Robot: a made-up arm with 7 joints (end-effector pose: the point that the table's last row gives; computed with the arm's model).
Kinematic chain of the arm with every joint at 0, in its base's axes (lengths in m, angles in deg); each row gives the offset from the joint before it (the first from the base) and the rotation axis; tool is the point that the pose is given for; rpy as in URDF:
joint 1: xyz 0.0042 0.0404 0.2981 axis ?
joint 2: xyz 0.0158 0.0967 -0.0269 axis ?
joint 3: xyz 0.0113 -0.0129 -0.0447 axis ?
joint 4: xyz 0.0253 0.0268 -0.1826 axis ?
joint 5: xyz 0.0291 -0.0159 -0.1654 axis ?
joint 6: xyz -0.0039 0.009 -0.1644 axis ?
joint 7: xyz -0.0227 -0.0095 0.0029 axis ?
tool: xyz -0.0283 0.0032 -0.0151 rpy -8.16 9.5 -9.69
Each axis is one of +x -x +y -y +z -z.
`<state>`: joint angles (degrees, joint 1 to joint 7).
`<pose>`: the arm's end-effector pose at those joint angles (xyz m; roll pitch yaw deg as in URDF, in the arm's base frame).
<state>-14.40 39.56 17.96 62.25 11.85 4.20 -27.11</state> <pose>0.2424 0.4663 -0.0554 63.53 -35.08 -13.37</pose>
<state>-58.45 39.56 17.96 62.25 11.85 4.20 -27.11</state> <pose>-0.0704 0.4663 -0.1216 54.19 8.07 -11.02</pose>
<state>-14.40 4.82 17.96 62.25 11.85 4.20 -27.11</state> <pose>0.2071 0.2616 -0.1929 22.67 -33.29 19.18</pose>
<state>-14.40 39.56 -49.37 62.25 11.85 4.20 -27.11</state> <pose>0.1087 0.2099 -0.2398 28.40 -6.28 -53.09</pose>
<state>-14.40 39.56 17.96 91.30 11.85 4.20 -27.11</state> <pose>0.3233 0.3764 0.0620 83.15 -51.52 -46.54</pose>
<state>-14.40 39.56 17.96 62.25 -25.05 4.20 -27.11</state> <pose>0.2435 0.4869 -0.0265 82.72 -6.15 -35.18</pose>
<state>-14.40 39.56 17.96 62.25 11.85 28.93 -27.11</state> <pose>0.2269 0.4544 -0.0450 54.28 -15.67 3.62</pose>
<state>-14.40 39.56 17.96 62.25 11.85 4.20 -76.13</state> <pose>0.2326 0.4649 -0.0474 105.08 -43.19 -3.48</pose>
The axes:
joint 1: -y
joint 2: +x
joint 3: +z
joint 4: -y
joint 5: +z
joint 6: +y
joint 7: -x

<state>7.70 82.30 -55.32 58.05 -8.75 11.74 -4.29</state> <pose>0.2581 0.5256 0.0077 43.82 43.85 -65.31</pose>
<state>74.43 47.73 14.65 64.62 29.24 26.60 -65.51</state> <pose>0.3156 0.4580 0.5348 -70.89 -59.13 155.64</pose>
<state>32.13 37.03 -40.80 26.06 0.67 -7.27 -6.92</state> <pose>0.4170 0.3855 -0.0672 52.52 -12.91 -53.88</pose>
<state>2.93 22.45 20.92 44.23 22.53 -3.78 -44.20</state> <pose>0.2805 0.3931 -0.1377 38.41 -48.01 34.71</pose>
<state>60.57 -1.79 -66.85 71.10 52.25 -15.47 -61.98</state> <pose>0.3957 -0.2141 0.2416 -116.00 -77.05 106.49</pose>
